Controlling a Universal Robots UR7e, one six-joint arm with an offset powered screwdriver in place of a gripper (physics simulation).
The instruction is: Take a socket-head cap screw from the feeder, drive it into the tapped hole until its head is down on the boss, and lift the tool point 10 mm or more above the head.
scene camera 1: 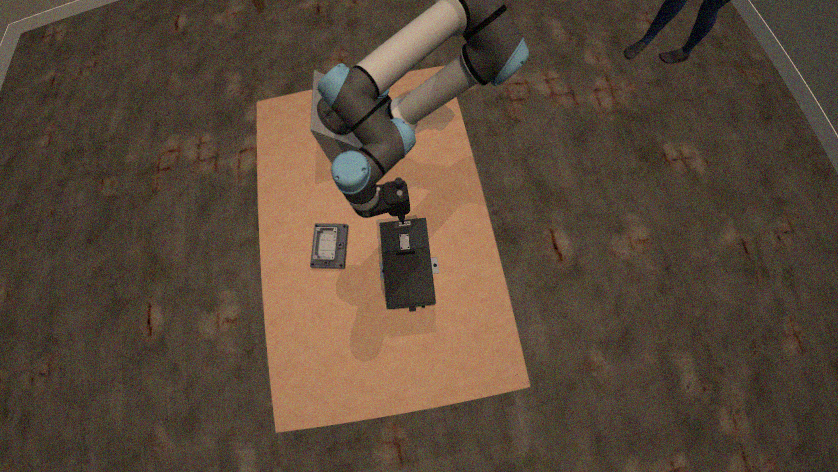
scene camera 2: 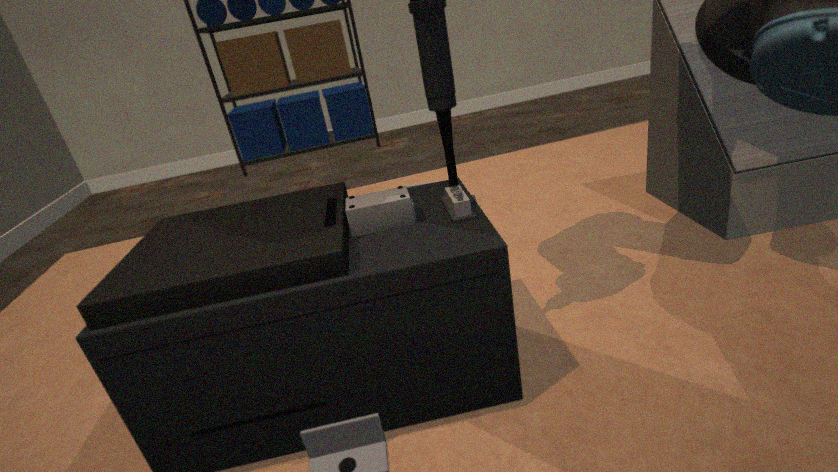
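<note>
My screwdriver point(scene camera 1: 402, 220) point(scene camera 2: 453, 182) points down at the small light pick-up block point(scene camera 2: 460, 206) on the end of the black screw feeder point(scene camera 1: 409, 281) point(scene camera 2: 304, 363). In the scene camera 2 view its thin tip meets the top of that block, where small metal detail shows. Whether a cap screw sits on the tip is too small to tell. The dark grey plate point(scene camera 1: 342, 255) with a pale housing point(scene camera 1: 317, 243) lies on the table left of the feeder in the scene camera 1 view. The tapped hole and boss cannot be made out.
A white block point(scene camera 1: 404, 241) point(scene camera 2: 380, 214) rises from the feeder near the pick-up block. A metal bracket point(scene camera 1: 435, 262) point(scene camera 2: 345, 439) stands at the feeder's side. The grey pedestal point(scene camera 2: 691, 152) carries the arm base. A shelf unit point(scene camera 2: 322, 78) stands by the wall. A person's feet point(scene camera 1: 673, 56) show beyond the table.
</note>
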